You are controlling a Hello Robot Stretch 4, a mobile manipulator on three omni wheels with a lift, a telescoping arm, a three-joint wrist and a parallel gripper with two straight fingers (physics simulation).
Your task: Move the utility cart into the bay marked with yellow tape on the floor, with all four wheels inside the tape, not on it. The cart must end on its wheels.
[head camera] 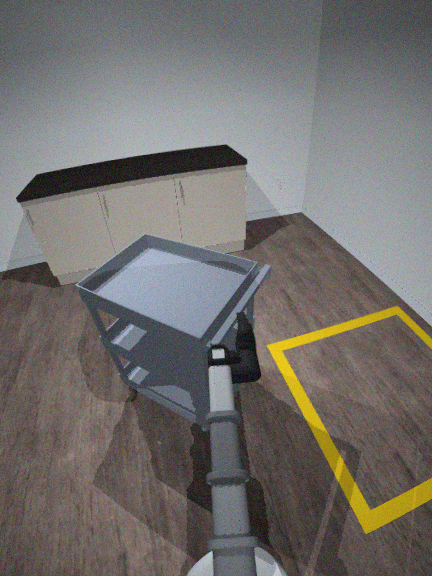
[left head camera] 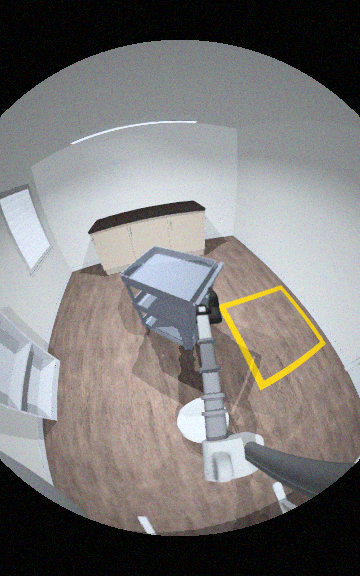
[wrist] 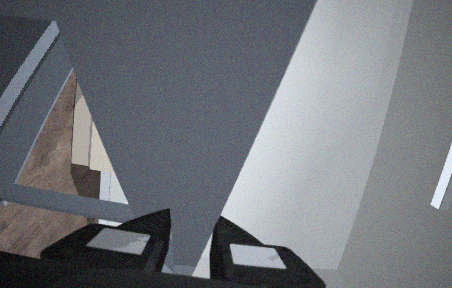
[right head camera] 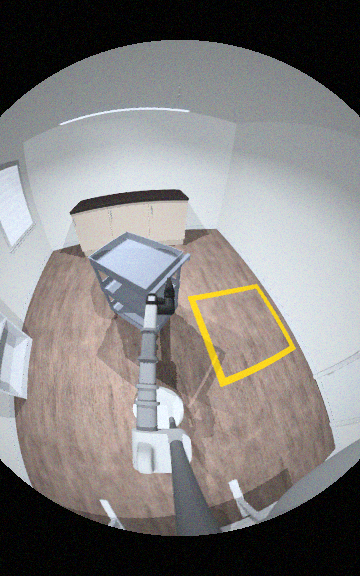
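Where they show: gripper, fingertip midpoint: (head camera: 240,314) (left head camera: 209,288) (wrist: 191,231) (right head camera: 168,278); robot's base, origin of the base link: (left head camera: 202,419) (right head camera: 159,408).
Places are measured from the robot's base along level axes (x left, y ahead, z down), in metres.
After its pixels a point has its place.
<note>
A grey utility cart (head camera: 165,287) @[x 0.203, y 1.028, z -0.768 m] (left head camera: 170,272) @[x 0.173, y 1.042, z -0.768 m] (right head camera: 137,260) @[x 0.162, y 1.026, z -0.768 m] stands upright, turned at an angle, outside and to the left of the yellow-taped bay (head camera: 316,425) @[x -0.504, y 0.715, z 0.026 m] (left head camera: 252,296) @[x -0.862, y 1.387, z 0.025 m] (right head camera: 224,292) @[x -0.850, y 1.374, z 0.025 m]. Its handle bar (head camera: 241,305) @[x -0.091, y 0.813, z -0.837 m] (left head camera: 214,276) @[x -0.137, y 0.880, z -0.833 m] (right head camera: 177,268) @[x -0.141, y 0.873, z -0.828 m] (wrist: 190,110) @[x -0.021, y 0.685, z -0.819 m] is on the side facing the bay. My gripper (head camera: 241,318) @[x -0.082, y 0.780, z -0.825 m] (left head camera: 210,291) @[x -0.082, y 0.780, z -0.825 m] (right head camera: 170,282) @[x -0.082, y 0.780, z -0.825 m] (wrist: 191,231) @[x -0.082, y 0.780, z -0.825 m] is shut on the handle near its lower end; the wrist view shows the grey bar running down between the fingertips. One wheel (head camera: 133,394) shows under the cart's left corner; the arm and shadows hide others.
A low cream cabinet (head camera: 145,220) @[x 0.527, y 2.278, z -0.488 m] (left head camera: 150,235) @[x 0.522, y 2.279, z -0.548 m] (right head camera: 131,220) @[x 0.505, y 2.283, z -0.545 m] with a dark top stands behind the cart against the back wall. The right wall (head camera: 380,150) @[x -1.394, y 2.297, z -0.973 m] runs along the bay's far side. A white shelf unit (left head camera: 56,390) @[x 1.649, y 0.097, z 0.013 m] stands at the left.
</note>
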